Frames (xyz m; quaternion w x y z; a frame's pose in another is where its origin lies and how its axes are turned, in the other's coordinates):
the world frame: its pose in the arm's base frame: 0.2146 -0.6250 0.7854 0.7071 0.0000 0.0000 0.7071
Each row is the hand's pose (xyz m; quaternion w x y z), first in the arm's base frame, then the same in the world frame.
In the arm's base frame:
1: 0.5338 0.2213 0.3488 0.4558 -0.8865 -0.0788 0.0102
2: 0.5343 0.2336 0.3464 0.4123 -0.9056 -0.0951 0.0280
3: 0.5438 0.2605 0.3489 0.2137 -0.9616 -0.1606 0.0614
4: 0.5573 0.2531 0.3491 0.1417 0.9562 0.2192 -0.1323
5: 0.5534 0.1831 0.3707 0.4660 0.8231 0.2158 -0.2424
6: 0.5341 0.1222 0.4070 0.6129 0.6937 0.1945 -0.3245
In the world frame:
1: 0.8463 -0.3192 -0.4366 0.3295 -0.6826 0.5711 -0.3151
2: 0.8586 -0.3197 -0.4390 0.3113 -0.7076 0.5731 -0.2718
3: 0.8855 -0.3292 -0.4365 0.1945 -0.7936 0.5664 -0.1077
4: 0.8781 -0.3427 -0.4363 0.0066 0.8312 -0.5212 -0.1938
5: 0.8081 -0.3388 -0.4147 0.1581 0.7346 -0.4294 -0.5009
6: 0.7472 -0.3195 -0.3784 0.2039 0.6281 -0.3530 -0.6628

